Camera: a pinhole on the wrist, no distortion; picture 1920 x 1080 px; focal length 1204.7 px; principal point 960.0 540.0 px. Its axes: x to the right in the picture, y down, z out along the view. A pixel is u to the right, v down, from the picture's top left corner.
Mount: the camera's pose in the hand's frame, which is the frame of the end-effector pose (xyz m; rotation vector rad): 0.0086 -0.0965 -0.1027 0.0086 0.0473 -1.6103
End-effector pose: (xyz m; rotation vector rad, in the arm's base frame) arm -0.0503 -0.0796 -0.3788 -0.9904 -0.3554 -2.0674
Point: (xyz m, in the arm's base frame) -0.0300 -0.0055 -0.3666
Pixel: 449 130
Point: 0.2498 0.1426 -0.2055
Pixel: 511 217
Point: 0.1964 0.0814 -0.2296
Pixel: 430 265
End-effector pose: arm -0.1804 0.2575 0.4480 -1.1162 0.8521 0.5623
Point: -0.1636 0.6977 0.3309
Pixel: 158 697
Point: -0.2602 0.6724 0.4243
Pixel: 68 359
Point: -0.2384 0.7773 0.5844
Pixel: 409 149
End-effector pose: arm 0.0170 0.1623 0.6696 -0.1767 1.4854 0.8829
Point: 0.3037 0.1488 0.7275
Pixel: 1163 112
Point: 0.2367 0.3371 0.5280
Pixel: 810 1021
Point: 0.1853 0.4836 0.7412
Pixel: 230 564
